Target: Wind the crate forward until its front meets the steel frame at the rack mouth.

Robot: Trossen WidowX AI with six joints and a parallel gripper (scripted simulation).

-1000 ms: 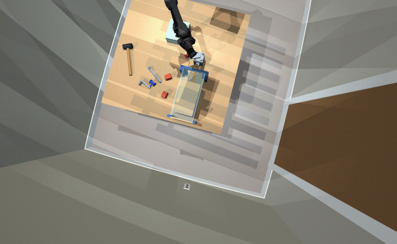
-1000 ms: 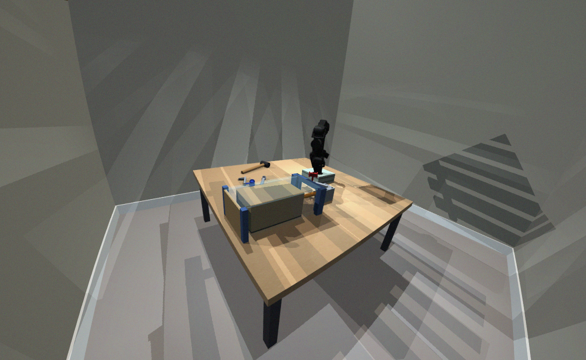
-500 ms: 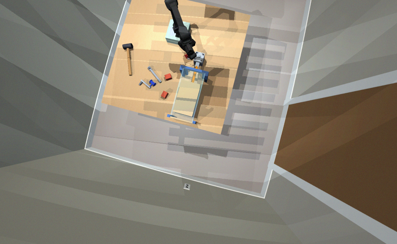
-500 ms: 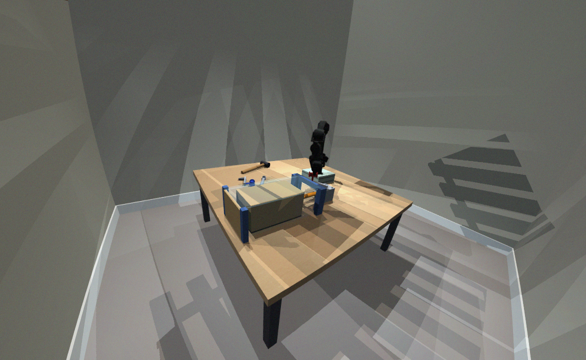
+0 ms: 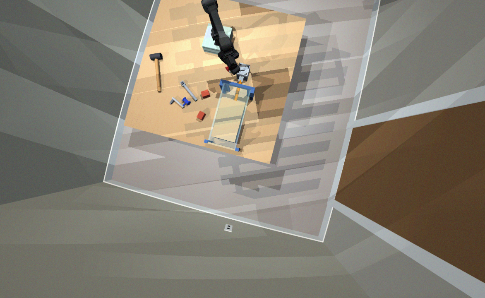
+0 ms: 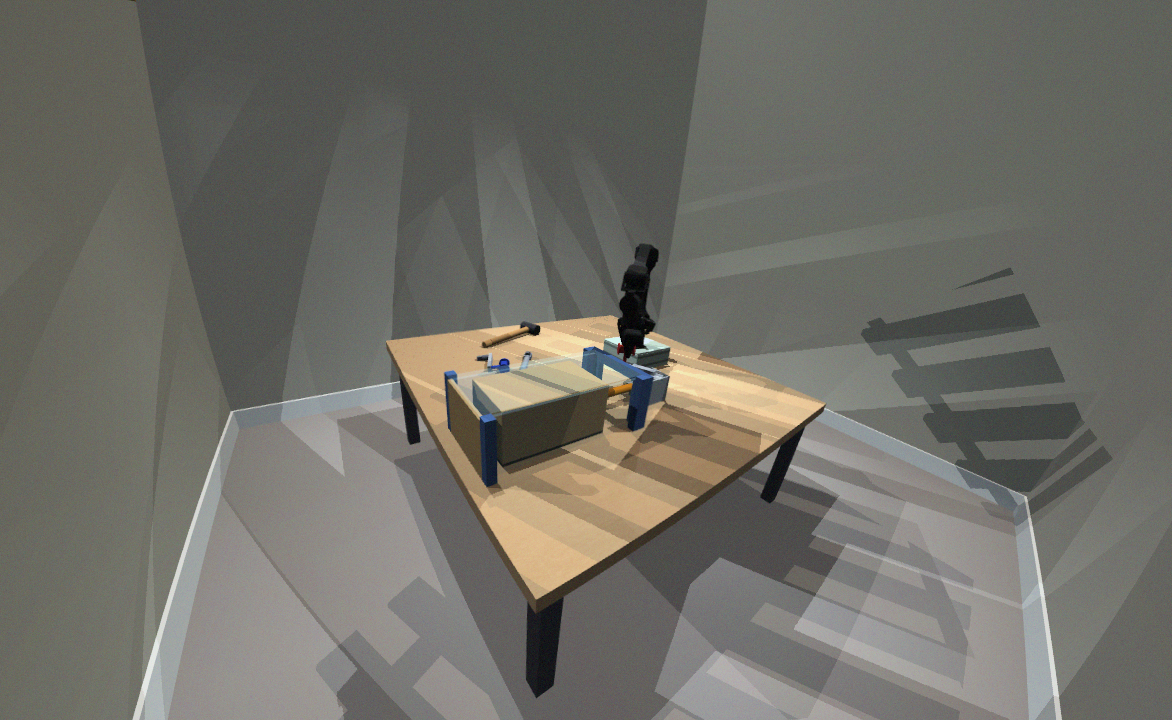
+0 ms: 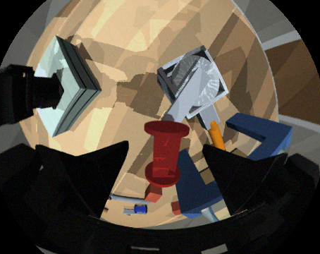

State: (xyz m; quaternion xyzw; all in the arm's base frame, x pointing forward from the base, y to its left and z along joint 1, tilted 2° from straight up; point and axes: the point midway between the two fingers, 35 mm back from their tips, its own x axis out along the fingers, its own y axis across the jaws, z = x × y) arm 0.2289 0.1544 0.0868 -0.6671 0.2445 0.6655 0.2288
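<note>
The red knob lies right at my gripper tip. Also, from my gripper tip: orange strap (90 mm to the left, 70 mm below, 30 mm ahead); then winch handle (30 mm to the left, 30 mm below, 20 mm behind); then grey winch (100 mm below, 80 mm to the left, 50 mm behind).
</note>
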